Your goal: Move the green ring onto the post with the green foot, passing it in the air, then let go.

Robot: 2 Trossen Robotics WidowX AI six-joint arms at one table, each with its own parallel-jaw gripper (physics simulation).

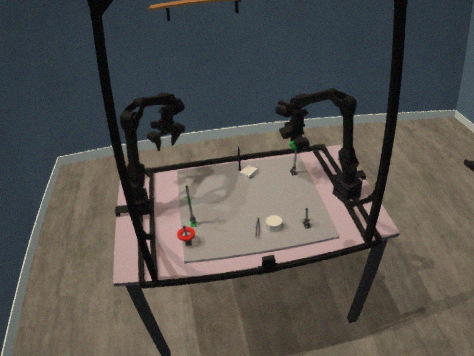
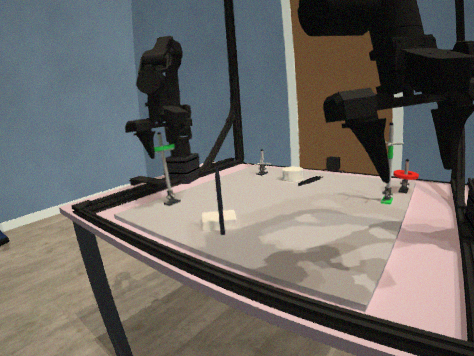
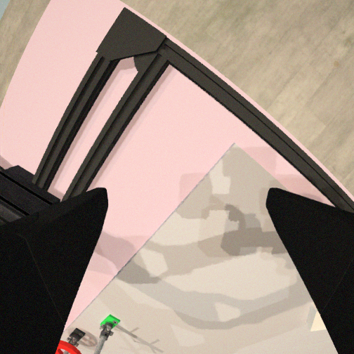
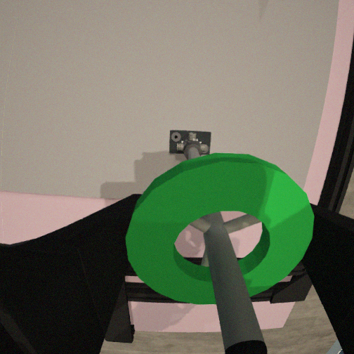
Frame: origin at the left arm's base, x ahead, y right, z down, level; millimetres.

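Seen in the pictures: left gripper, fingertip midpoint: (image 1: 165, 147) (image 2: 418, 175); right gripper, fingertip midpoint: (image 2: 163, 156); left arm's base, origin of the base link: (image 1: 137, 196); right arm's base, origin of the base link: (image 1: 348, 179) (image 2: 180, 156).
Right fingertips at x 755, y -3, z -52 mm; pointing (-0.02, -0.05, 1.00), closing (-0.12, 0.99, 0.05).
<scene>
Offsets run from my right fingertips to a thing's top centre. "spot": to the spot under its first point.
The green ring @[dx +5, dy +2, dz -30 mm] (image 1: 293, 144) (image 2: 164, 148) (image 4: 165, 200) is around the upper part of a grey post @[spot: dx -2, dy +7, dz +63 mm] (image 1: 295, 161) (image 2: 167, 175) (image 4: 230, 295) with a dark foot. My right gripper (image 1: 296, 145) (image 2: 165, 150) (image 4: 213, 204) has its fingers against opposite sides of the ring and is shut on it; the ring hides part of the fingertips. The post with the green foot @[spot: dx -546, dy +187, dz +122 mm] (image 1: 193, 224) (image 2: 386, 201) (image 3: 110, 320) stands upright and carries a green band partway up. My left gripper (image 1: 166, 146) (image 2: 417, 175) (image 3: 189, 196) is open and empty, high above the table.
A red ring @[dx -594, dy +275, dz +77 mm] (image 1: 179, 235) (image 2: 400, 175) (image 3: 67, 346) is around a short post beside the green-footed one. A white cylinder @[dx -243, dy +316, dz +94 mm] (image 1: 274, 223) (image 2: 292, 174), a short post @[spot: dx -120, dy +364, dz +93 mm] (image 1: 306, 219) (image 2: 261, 167), a white block @[dx -209, dy -72, dz +109 mm] (image 1: 249, 171) (image 2: 211, 221) and an upright black rod @[dx -241, dy -111, dz -11 mm] (image 1: 239, 160) (image 2: 219, 200) stand on the mat.
</scene>
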